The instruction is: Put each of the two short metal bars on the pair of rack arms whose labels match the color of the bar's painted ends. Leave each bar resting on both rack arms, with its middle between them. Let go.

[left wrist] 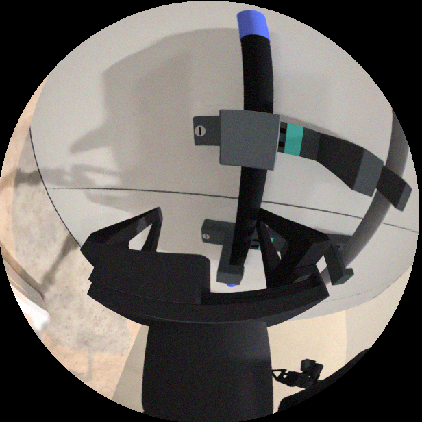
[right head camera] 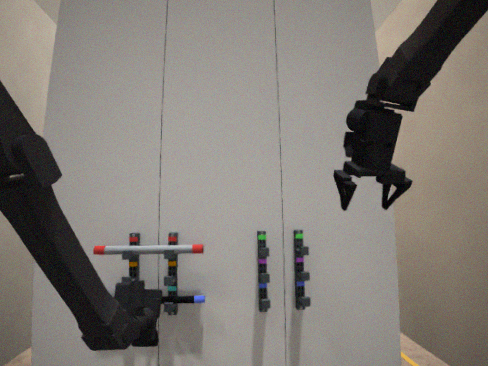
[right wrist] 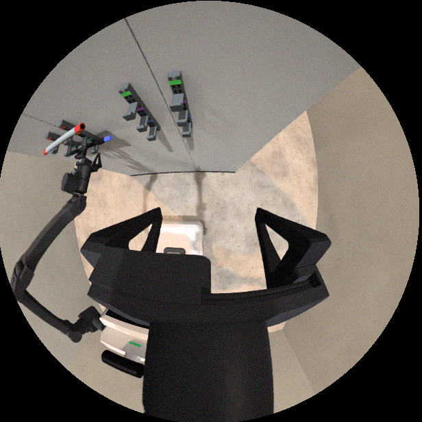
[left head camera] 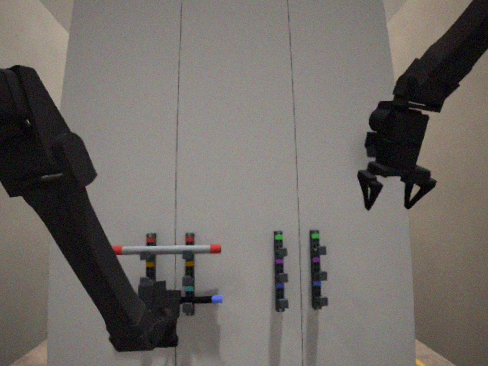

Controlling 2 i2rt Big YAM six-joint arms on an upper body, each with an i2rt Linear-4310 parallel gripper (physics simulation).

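Frame: origin at the left arm's base, x down, y back, z left, level; centimetres.
Seen in the pictures: left gripper, fingertip midpoint: (right head camera: 155, 312) (left head camera: 173, 313); right gripper, fingertip midpoint: (right head camera: 364, 209) (left head camera: 387, 208).
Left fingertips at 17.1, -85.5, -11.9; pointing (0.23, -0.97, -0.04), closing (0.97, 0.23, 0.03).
Offsets run from my left fingertips to a thing's middle, as dx, dy, dz. "spot": to the spot under its first point.
A grey bar with red ends @[-18.9, +1.2, +1.7] (left head camera: 170, 249) (right head camera: 150, 248) (left wrist: 367, 230) (right wrist: 65, 138) rests across the red-labelled arms of the left-hand rack. A black bar with blue ends @[-3.7, +0.0, +1.7] (left head camera: 202, 299) (right head camera: 185, 299) (left wrist: 257, 75) lies in the teal-labelled arms below. The blue-labelled arms (left head camera: 282, 303) (right head camera: 264, 304) are lowest on the right-hand rack. My left gripper (left wrist: 208, 212) is open at the black bar, whose middle part lies close to one finger in the left wrist view; my arm hides that part in the head views. My right gripper (left head camera: 388, 207) (right head camera: 365, 208) (right wrist: 208, 212) is open and empty, away from the racks.
The left-hand rack's rails @[spot: -11.7, -1.0, -5.0] (left head camera: 190, 272) (right head camera: 173, 272) also carry orange labels. The right-hand rack's rails @[spot: -11.4, -1.1, -32.6] (left head camera: 279, 270) (right head camera: 262, 270) carry green, purple and blue labels and hold no bar. Both racks stand out from a pale panelled wall (left head camera: 235, 125) (right head camera: 220, 125).
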